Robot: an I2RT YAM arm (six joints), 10 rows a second.
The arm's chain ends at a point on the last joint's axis. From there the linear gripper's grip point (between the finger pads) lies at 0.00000 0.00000 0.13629 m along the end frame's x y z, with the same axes.
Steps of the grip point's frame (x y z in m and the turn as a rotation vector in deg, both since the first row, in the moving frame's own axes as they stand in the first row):
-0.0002 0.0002 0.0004 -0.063 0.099 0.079
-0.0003 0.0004 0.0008 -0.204 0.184 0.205
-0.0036 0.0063 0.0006 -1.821 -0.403 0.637
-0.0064 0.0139 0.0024 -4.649 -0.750 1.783
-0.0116 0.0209 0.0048 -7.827 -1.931 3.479
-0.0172 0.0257 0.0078 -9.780 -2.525 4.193
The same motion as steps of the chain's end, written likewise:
-0.0004 0.0000 0.0004 -0.063 0.099 0.079
-0.0007 -0.0001 0.0008 -0.204 0.184 0.205
-0.0026 0.0020 0.0007 -1.821 -0.403 0.637
-0.0044 0.0029 0.0029 -4.649 -0.750 1.783
-0.0065 0.0025 0.0061 -7.827 -1.931 3.479
-0.0104 0.0028 0.0099 -9.780 -2.525 4.193

